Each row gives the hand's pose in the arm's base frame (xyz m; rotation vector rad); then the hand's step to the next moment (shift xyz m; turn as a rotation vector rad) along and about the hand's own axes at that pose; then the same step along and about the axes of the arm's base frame.
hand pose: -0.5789 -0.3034 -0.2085 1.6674 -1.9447 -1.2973
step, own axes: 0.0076 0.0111 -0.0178 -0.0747 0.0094 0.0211
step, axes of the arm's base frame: 0.0029 -0.0154 0.0159 0.0017 0.0755 0.0202
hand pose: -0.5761 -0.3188 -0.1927 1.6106 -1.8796 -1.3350
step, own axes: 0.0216 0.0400 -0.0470 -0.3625 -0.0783 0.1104
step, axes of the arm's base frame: 0.0047 -0.0428 0.0492 0.0757 0.3794 -0.0054
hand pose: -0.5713 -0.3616 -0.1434 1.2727 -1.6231 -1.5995
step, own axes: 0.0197 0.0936 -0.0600 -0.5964 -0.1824 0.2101
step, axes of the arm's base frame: 0.0203 -0.0583 0.0946 0.1133 0.6450 -0.0648
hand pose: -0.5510 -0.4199 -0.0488 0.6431 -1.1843 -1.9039
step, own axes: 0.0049 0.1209 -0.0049 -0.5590 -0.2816 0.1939
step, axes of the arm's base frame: 0.0437 -0.0373 0.1066 0.0693 0.6312 -0.1617
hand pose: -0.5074 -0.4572 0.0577 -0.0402 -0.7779 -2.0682
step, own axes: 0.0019 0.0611 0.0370 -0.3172 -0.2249 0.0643
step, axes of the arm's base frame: 0.0359 -0.0058 0.0615 0.0014 0.3594 -0.1617
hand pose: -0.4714 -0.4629 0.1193 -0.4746 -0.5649 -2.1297
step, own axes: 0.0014 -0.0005 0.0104 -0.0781 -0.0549 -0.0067
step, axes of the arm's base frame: 0.0002 0.0051 0.0092 -0.0022 0.0759 -0.0583
